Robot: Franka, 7 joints.
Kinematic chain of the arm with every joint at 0, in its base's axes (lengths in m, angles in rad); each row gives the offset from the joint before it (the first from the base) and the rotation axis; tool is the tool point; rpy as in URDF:
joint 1: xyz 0 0 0.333 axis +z
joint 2: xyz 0 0 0 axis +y
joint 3: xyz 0 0 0.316 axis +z
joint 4: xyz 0.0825 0 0 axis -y
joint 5: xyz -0.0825 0 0.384 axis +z
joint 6: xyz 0 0 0 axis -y
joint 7: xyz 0.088 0 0 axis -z
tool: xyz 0 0 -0.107 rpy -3.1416 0 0
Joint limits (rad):
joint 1: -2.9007..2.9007
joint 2: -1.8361..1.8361
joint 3: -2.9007..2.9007
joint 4: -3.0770..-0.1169
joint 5: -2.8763..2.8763
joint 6: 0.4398..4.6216
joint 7: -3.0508..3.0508
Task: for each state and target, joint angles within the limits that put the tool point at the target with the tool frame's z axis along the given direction. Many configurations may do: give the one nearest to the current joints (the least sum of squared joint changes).
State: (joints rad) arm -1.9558 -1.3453 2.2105 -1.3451 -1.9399 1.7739 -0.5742
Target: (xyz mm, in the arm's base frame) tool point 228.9 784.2 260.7 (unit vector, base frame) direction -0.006 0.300 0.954
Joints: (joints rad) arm -1.6012 -1.6349 2.1330 -0.5171 -2.1891 1.5153 -0.5742
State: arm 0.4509 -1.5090 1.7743 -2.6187 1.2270 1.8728 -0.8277
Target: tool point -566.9 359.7 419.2 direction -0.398 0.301 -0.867
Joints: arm 0.5410 -1.2060 1.5182 -1.7314 1.4964 2.0179 -0.8277
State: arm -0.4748 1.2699 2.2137 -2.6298 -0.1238 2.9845 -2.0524
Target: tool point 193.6 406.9 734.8 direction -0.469 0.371 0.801
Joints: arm 0.2402 1.8361 2.5396 -2.1900 0.2916 3.1616 -2.0524
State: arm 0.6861 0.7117 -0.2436 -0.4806 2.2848 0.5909 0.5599
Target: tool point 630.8 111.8 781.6 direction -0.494 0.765 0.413
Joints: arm 0.2067 0.6295 -0.4275 -0.7808 2.4481 1.0789 0.5599
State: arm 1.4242 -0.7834 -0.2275 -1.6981 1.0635 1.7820 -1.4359
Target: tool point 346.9 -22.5 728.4 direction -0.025 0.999 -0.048
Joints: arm 0.9235 -0.9598 -0.7040 -2.1516 0.8823 1.8654 -1.4359
